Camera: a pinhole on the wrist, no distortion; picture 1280 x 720 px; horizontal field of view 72.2 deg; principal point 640.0 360.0 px. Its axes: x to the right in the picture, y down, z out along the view. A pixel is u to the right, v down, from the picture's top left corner.
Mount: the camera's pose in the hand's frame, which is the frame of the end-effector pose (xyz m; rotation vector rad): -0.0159 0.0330 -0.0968 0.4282 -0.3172 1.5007
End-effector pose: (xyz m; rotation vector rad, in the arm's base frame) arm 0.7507 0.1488 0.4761 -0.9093 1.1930 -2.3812
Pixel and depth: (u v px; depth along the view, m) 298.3 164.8 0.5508
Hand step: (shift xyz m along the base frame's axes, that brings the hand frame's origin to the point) 0.0921 0.0094 0.5088
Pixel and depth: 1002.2 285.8 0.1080
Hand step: 0.0111 -0.0256 -0.0091
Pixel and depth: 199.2 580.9 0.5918
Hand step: 0.3071 0.1968 0.4795
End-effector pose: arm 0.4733 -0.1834 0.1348 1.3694 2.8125 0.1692
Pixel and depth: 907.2 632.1 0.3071
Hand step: 0.0480 -0.0623 -0.2298
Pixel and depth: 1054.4 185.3 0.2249
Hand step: -0.0034 0.0652 -0.1425
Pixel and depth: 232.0 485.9 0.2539
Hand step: -0.1165 -0.1418 -0.0970
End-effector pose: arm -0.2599 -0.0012 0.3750 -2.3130 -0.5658 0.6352
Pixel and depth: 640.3 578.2 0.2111
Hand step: -0.1119 0.0585 -0.0026
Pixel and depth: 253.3 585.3 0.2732
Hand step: -0.1585 0.1408 0.0961
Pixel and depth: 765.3 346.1 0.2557
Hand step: -0.0913 0.1094 -0.0617
